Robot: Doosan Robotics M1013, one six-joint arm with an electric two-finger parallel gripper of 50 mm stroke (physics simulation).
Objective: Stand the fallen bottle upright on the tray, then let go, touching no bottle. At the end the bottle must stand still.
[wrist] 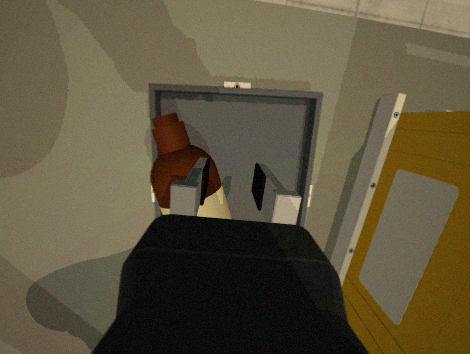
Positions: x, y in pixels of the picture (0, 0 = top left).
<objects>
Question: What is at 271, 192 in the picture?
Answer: My gripper.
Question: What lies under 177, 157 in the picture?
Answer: A brown bottle.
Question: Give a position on a grey panel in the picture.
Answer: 417, 207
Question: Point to a yellow panel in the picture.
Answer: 434, 297
</objects>
